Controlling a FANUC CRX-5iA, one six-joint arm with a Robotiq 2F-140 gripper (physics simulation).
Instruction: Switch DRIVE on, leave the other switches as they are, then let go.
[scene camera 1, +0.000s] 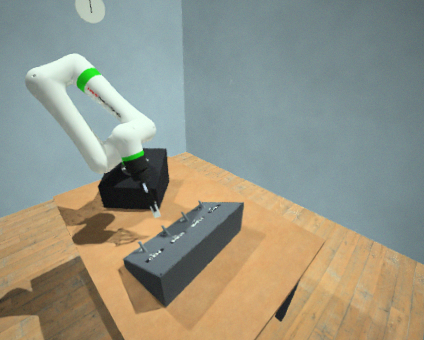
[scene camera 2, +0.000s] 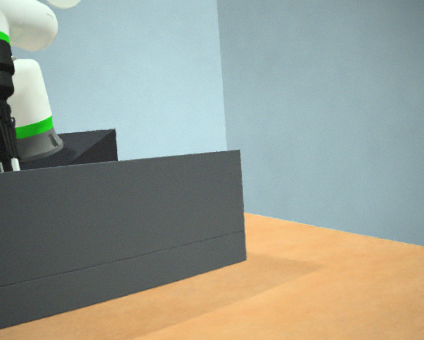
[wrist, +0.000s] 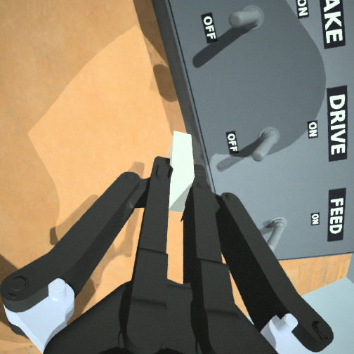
I see my gripper (wrist: 177, 147) and a grey switch panel (scene camera 2: 84, 234).
The grey switch panel shows as well in scene camera 1 (scene camera 1: 171, 261) and in the wrist view (wrist: 279, 76).
